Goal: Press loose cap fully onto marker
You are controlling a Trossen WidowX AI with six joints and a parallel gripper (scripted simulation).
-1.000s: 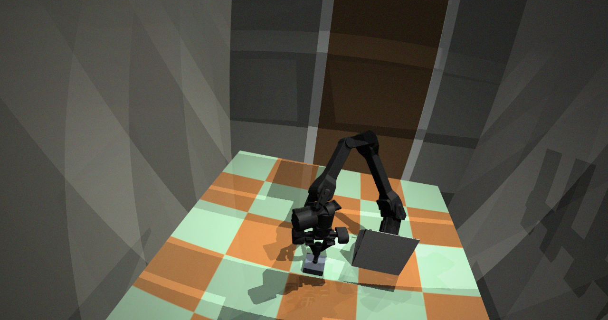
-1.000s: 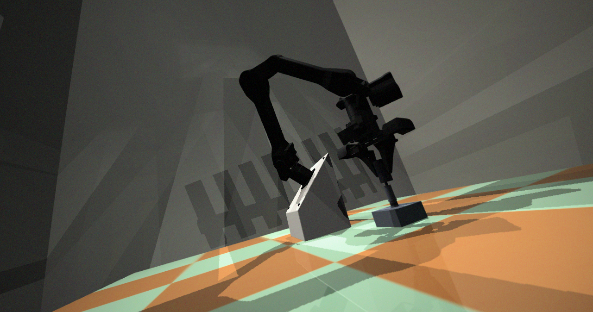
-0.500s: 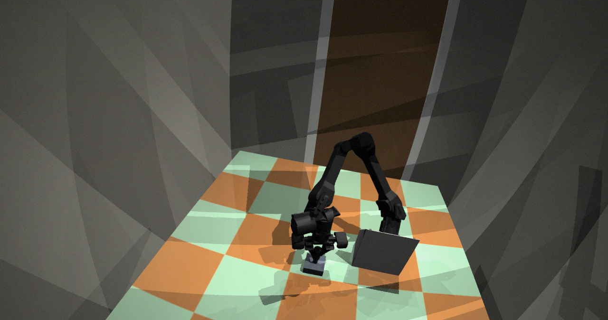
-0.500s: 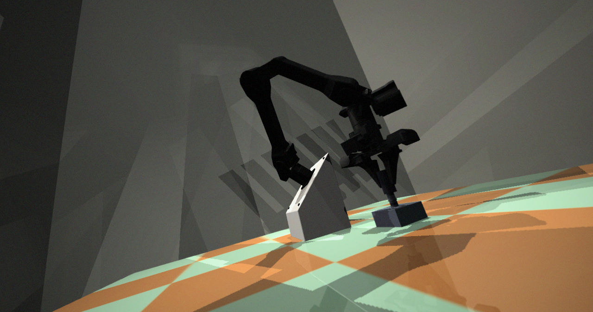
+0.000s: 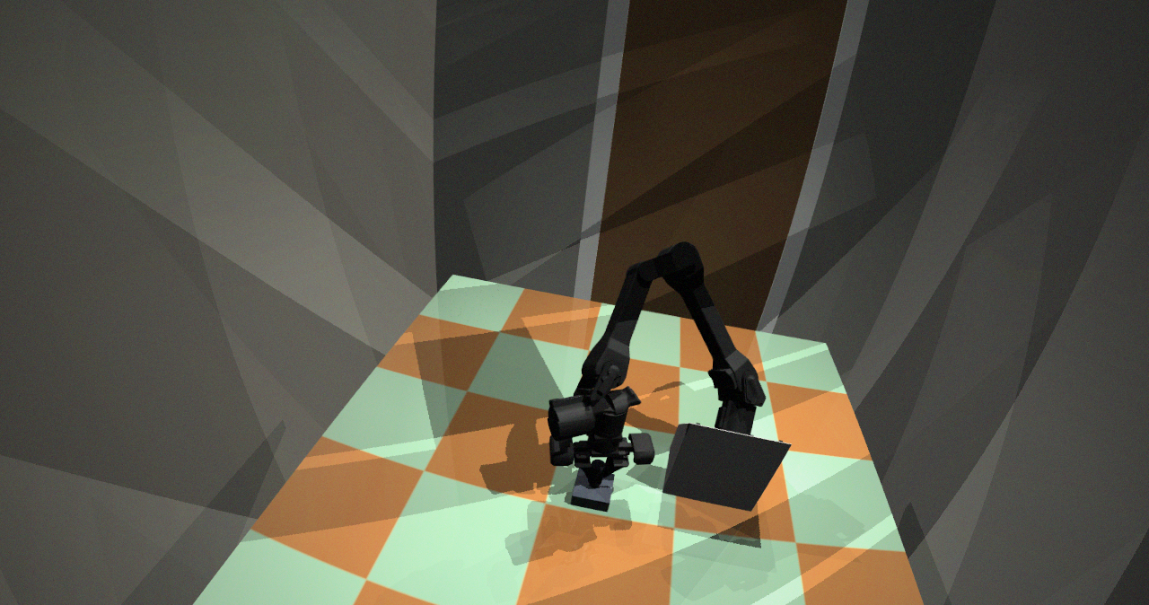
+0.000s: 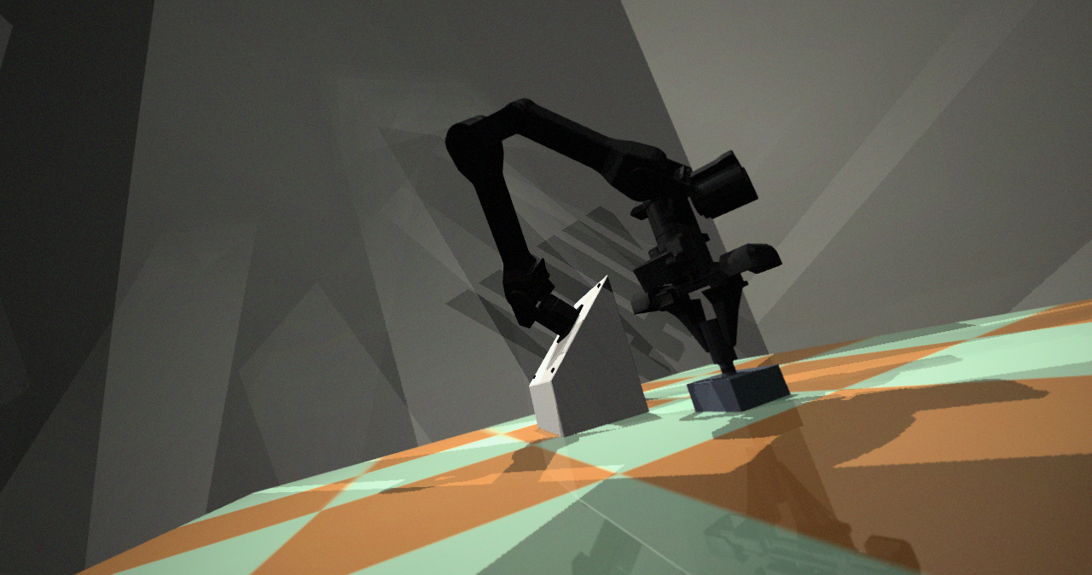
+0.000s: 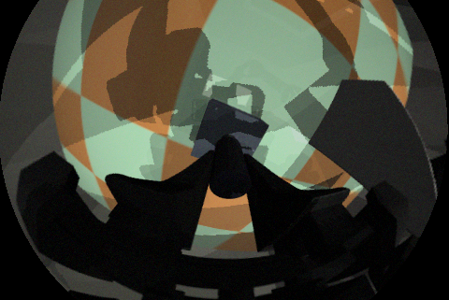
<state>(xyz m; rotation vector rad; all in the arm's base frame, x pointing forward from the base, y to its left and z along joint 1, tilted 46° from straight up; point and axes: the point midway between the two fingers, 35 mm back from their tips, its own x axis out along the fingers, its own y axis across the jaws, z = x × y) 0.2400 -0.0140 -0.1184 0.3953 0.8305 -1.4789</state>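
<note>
Right now my gripper tip is 10 mm below the black marker cap. Round my gripper tip: holder block 50 mm below.
</note>
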